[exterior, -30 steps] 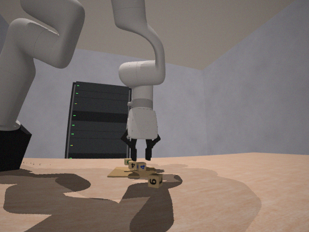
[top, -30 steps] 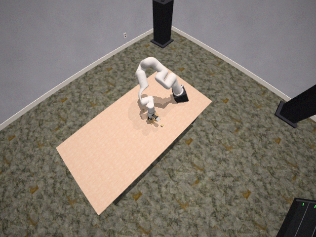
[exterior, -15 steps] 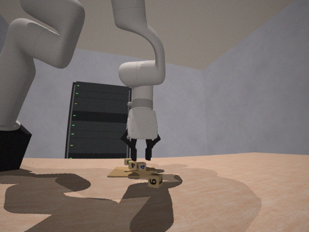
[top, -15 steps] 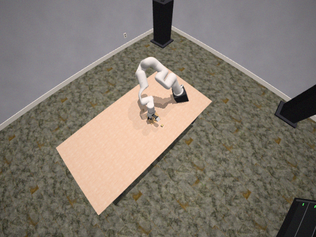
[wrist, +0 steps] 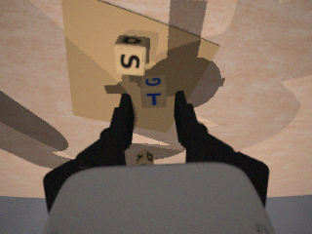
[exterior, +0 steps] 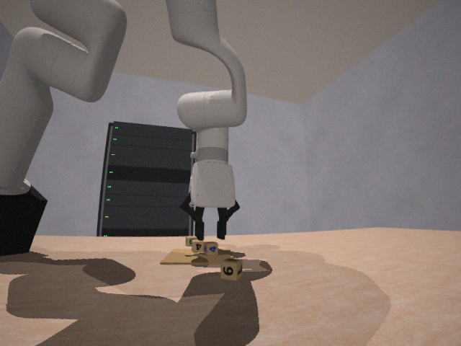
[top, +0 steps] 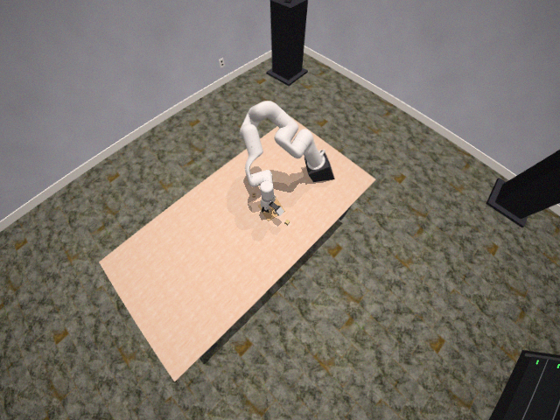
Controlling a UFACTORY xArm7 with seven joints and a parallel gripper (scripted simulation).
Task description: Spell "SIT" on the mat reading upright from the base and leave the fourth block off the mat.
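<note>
Now: the tan mat 5 cm below my hand and 2 cm behind it. The rest, counted from my hand: wooden block 15 cm to the left, 4 cm below, 1 cm behind.
</note>
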